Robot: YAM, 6 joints.
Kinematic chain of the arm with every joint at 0, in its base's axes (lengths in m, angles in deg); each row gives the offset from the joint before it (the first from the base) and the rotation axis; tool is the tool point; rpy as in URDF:
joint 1: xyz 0 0 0.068 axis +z
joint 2: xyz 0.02 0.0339 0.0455 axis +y
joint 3: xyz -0.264 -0.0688 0 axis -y
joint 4: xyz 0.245 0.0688 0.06 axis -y
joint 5: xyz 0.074 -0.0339 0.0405 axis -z
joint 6: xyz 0.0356 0 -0.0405 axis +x
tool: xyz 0 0 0 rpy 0 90 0
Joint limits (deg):
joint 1: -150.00..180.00
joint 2: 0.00..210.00
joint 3: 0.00..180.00
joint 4: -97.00..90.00
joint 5: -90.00..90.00
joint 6: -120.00..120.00
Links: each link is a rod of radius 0.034 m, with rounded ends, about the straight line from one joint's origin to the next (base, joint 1, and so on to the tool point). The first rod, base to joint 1, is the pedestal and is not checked.
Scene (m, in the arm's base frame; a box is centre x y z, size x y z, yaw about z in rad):
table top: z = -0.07
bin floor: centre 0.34 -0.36 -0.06 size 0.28 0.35 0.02 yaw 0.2
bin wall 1: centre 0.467 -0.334 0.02 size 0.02 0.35 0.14 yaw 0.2
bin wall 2: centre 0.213 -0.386 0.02 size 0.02 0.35 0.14 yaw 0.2
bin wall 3: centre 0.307 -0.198 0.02 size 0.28 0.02 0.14 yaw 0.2
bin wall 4: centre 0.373 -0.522 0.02 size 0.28 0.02 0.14 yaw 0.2
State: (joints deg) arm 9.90 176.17 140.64 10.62 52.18 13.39
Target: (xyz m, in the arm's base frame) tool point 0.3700 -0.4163 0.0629
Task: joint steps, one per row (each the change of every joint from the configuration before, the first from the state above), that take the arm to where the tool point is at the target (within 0.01 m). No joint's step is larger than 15 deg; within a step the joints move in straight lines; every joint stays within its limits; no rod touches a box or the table.
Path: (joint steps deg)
1: -13.75 -9.10 -5.42 -2.73 2.69 0.00
2: -13.75 -9.10 -5.41 -2.73 2.68 0.00
3: -13.76 -9.10 -5.42 -2.73 2.69 0.00
4: -13.75 -9.10 -5.42 -2.73 2.68 0.00
5: -0.04 14.46 -3.72 -0.26 -1.38 0.00

